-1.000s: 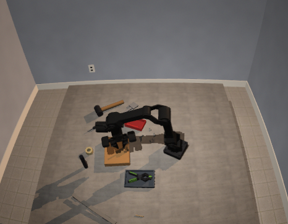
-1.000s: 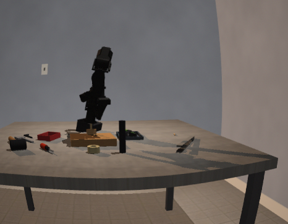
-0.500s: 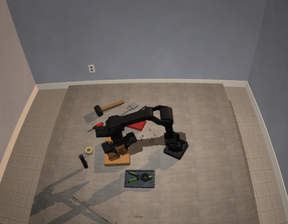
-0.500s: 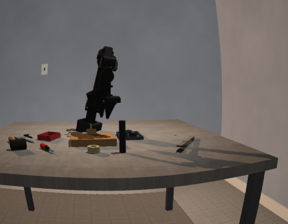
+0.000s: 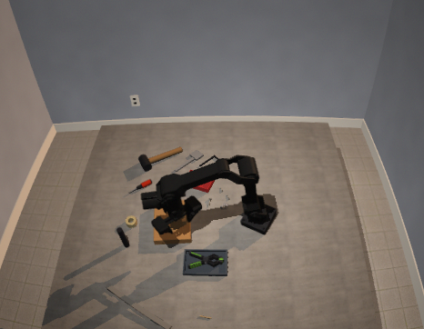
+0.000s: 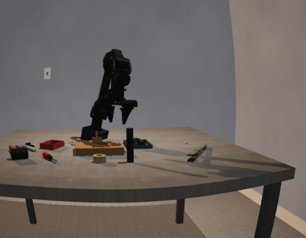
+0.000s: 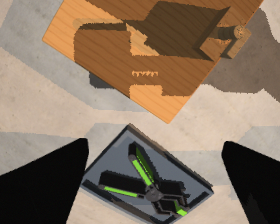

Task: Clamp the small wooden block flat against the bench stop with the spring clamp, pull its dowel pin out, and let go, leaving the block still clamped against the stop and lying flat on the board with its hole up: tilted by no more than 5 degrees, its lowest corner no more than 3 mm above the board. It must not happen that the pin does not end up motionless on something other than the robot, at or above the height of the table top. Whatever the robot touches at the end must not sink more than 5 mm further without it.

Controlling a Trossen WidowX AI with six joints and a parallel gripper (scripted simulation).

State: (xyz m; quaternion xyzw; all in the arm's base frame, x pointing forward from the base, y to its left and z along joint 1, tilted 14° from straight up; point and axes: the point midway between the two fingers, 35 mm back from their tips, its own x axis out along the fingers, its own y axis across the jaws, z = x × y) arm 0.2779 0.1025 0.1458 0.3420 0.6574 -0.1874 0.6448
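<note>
The dark tray lies 100 mm behind my hand, 90 mm to the left of it and 140 mm below it. Round my hand: bench stop 10 mm behind, 100 mm to the right, 100 mm below; then dowel pin 10 mm ahead, 90 mm to the right, 90 mm below; then small wooden block 10 mm ahead, 90 mm to the right, 110 mm below.
</note>
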